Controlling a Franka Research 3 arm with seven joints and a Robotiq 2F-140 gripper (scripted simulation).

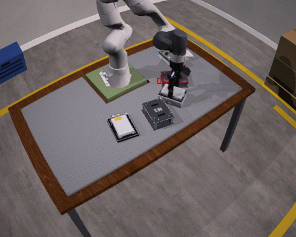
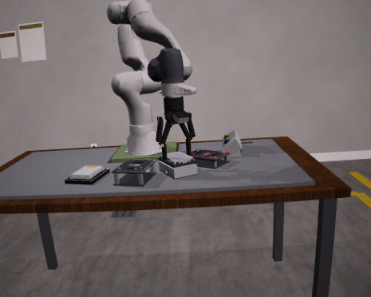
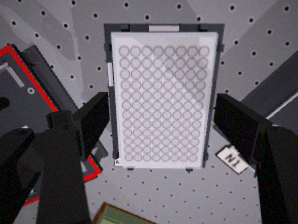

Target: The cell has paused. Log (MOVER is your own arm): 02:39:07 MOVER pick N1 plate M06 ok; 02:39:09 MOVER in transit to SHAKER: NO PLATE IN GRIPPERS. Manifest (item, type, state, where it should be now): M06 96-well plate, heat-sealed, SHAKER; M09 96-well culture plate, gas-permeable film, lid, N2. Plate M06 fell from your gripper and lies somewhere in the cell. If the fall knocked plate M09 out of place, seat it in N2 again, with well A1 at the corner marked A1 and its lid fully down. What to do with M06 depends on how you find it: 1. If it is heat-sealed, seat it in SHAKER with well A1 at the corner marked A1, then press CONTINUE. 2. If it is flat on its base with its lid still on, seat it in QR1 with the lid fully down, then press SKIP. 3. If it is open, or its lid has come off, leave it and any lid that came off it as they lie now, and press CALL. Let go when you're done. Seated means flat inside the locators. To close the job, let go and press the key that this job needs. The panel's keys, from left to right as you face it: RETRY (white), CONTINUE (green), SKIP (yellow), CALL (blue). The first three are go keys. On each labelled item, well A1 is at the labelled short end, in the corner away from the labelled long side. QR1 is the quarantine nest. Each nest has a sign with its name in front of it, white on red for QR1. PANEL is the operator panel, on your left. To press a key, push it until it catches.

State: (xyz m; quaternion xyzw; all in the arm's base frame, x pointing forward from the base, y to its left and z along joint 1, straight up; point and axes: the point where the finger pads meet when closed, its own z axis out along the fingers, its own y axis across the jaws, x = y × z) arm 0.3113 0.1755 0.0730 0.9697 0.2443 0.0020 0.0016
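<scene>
The heat-sealed plate lies 2 cm below my hand. The rest, counted from my hand: blue call key: 22 cm behind, 22 cm to the left, 2 cm below; yellow skip key: 27 cm behind, 22 cm to the left, 2 cm below; dark nest N1: 6 cm ahead, 16 cm to the right, 3 cm below.
</scene>
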